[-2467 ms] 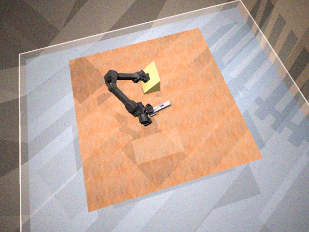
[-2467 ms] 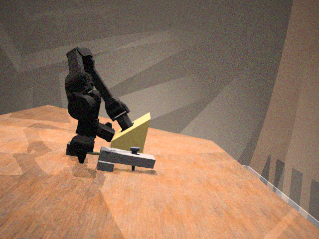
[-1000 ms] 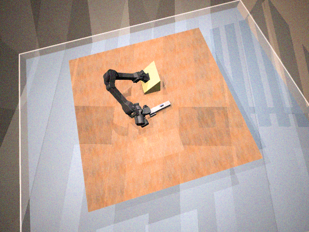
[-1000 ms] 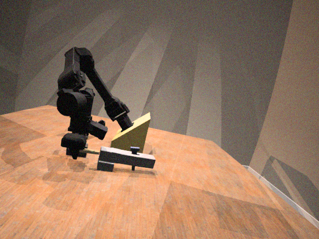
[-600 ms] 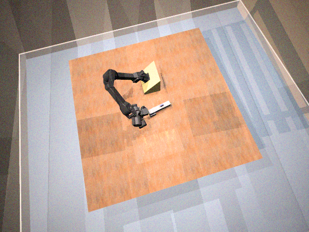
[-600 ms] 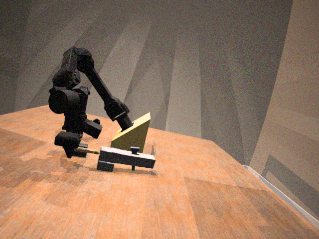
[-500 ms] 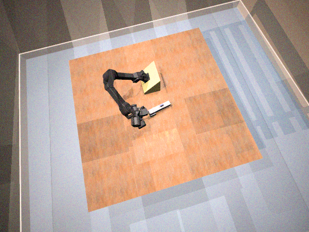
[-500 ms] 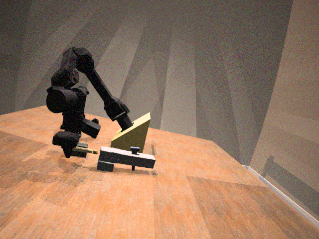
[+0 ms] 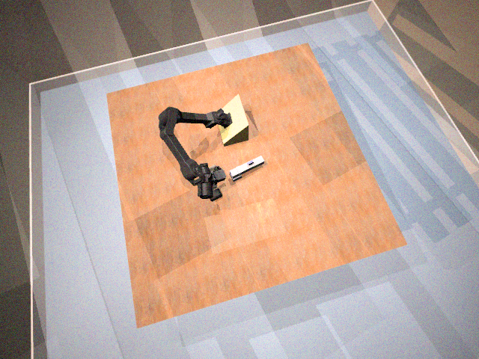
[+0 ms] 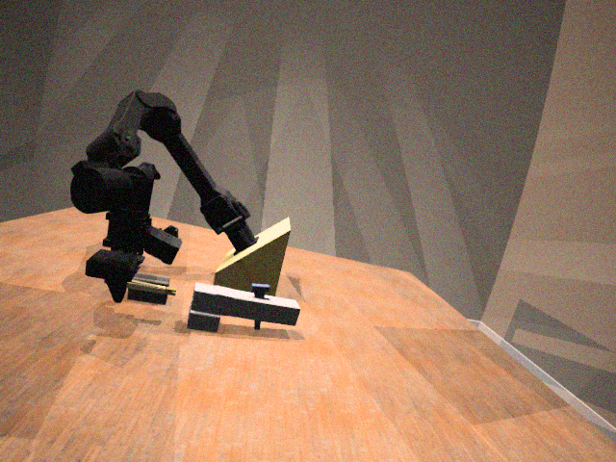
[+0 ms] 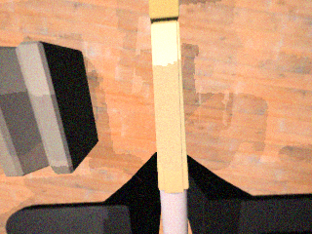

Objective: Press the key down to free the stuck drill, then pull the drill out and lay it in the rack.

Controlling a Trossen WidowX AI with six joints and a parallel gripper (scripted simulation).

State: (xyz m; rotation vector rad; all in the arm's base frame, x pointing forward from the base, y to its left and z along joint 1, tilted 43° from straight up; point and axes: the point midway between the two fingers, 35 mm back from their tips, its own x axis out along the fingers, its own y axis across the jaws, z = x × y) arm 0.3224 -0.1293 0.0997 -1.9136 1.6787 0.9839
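Right now my gripper tip is 8 cm past the dark grey rack and 2 cm to the right of it. Also, from my gripper tip: blue key 6 cm behind, 22 cm to the left, 3 cm above; grey housing 5 cm behind, 20 cm to the left, 2 cm above; drill 1 cm behind, 4 cm to the left, 3 cm above.
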